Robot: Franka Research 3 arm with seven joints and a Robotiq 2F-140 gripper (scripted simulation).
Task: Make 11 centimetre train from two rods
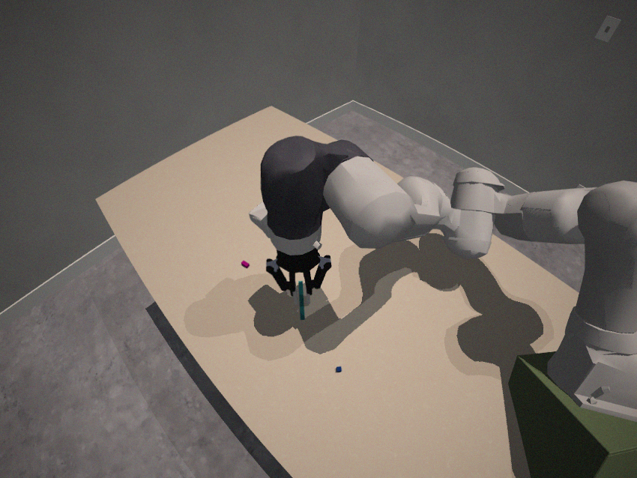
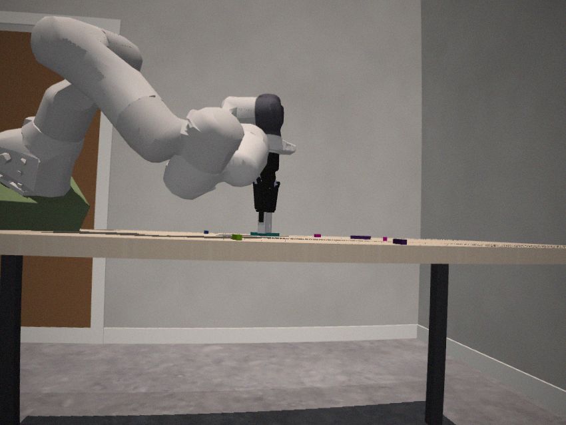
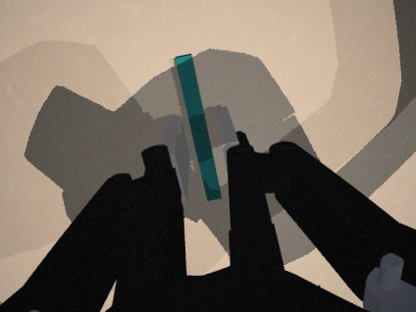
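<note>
The turquoise rod lies 40 mm below my hand. Also, from my hand: blue rod: 170 mm behind, 90 mm to the left, 40 mm below; lime rod: 190 mm behind, 460 mm to the right, 40 mm below.
</note>
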